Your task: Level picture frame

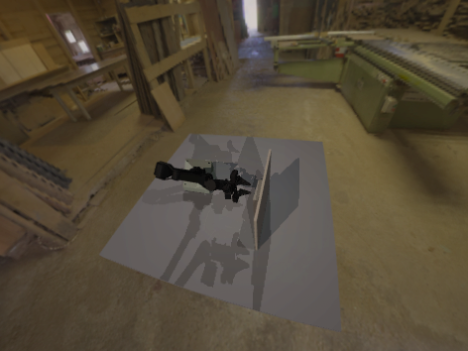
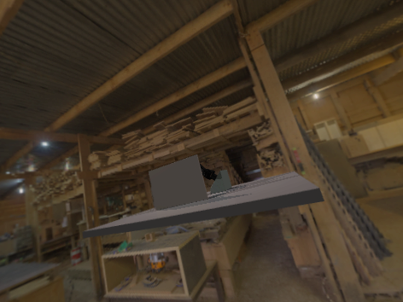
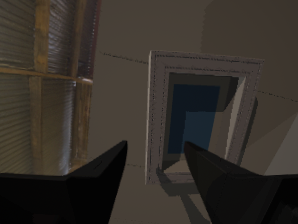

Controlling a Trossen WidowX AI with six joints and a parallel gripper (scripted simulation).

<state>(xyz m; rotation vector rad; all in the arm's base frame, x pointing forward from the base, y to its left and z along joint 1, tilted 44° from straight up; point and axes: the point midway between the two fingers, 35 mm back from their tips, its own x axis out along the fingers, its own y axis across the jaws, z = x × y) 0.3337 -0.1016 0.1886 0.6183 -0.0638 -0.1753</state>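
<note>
Now: the picture frame 50 mm below my gripper tip, 50 mm ahead of it and 20 mm to the right of it. The rest, counted from my gripper tip: wall panel (70 mm below, 60 mm ahead, 10 mm to the right).
</note>
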